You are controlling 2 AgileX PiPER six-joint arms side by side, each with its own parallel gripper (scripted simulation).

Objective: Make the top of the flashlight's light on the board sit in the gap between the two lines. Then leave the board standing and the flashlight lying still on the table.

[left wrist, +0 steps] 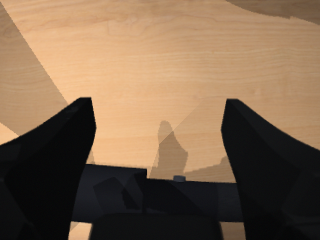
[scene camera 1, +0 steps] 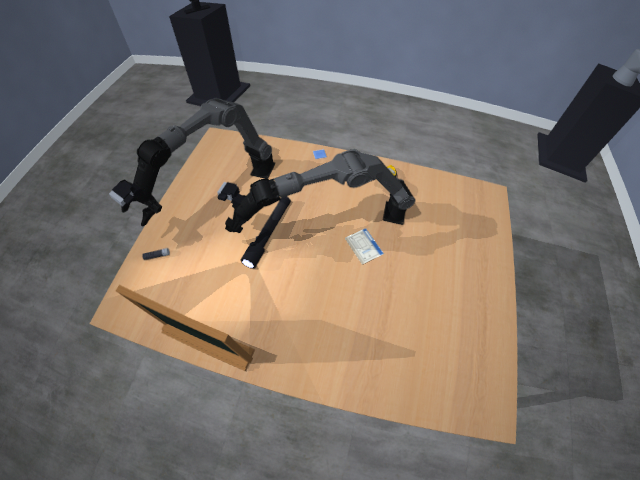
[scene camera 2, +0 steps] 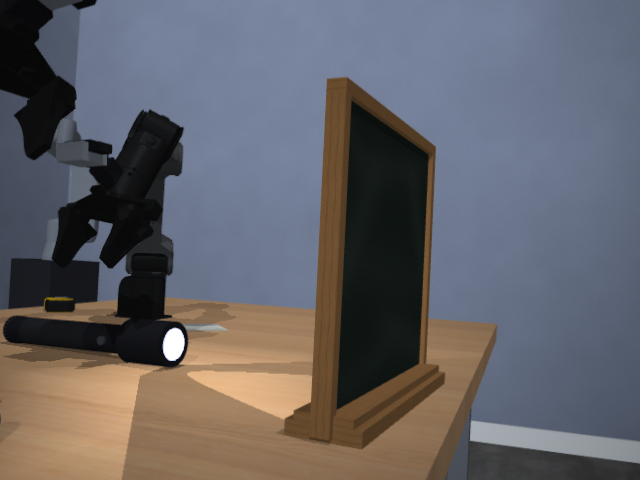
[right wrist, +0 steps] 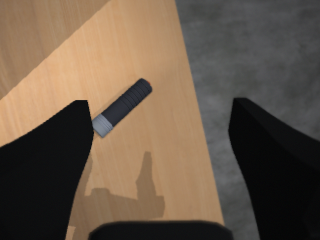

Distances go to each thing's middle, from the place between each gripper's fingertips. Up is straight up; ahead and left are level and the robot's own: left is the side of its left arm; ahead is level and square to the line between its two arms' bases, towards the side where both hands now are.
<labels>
Now: right hand 310 mm to the right of the wood-framed board [scene camera 2: 373,279], 200 mm short of it and 90 mm above it. Round my right hand: booklet [scene camera 1: 363,245] 640 mm to the left, 320 mm behind, 240 mm below.
Right now the wood-framed board is 36 cm ahead of my left hand [scene camera 2: 81,263], 8 cm to the left of it and 2 cm above it. Also, from my left hand: booklet: 41 cm to the left, 15 cm behind, 13 cm below.
</labels>
